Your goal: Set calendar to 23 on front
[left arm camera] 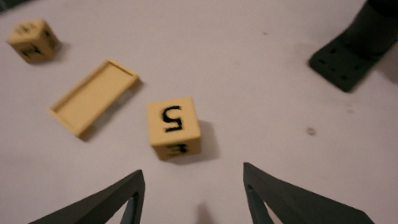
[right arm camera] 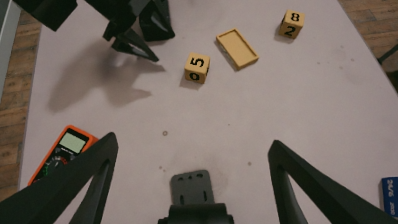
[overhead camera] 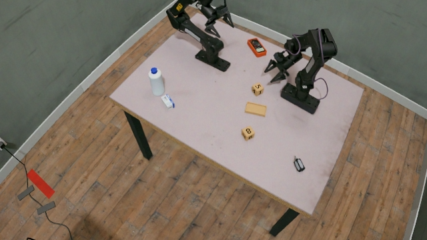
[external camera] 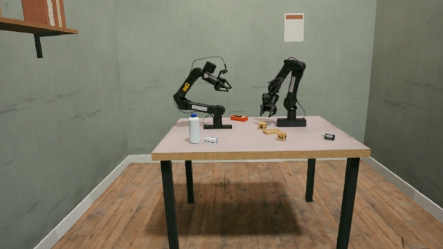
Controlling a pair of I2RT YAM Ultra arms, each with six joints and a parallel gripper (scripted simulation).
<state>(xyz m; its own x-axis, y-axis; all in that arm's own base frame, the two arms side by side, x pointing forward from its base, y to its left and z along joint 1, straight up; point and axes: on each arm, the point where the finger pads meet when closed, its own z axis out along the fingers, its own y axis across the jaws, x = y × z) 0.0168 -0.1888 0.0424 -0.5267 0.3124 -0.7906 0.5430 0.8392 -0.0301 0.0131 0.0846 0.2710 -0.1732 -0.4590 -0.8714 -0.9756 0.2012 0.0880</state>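
The number cube is 32 cm ahead of my left hand, 6 cm below it and 5 cm to the left of it. Also, from my left hand: wooden tray 17 cm ahead, 7 cm below, 2 cm to the left; white bottle 46 cm to the right, 32 cm ahead; black object 33 cm ahead, 32 cm to the left, 6 cm below.
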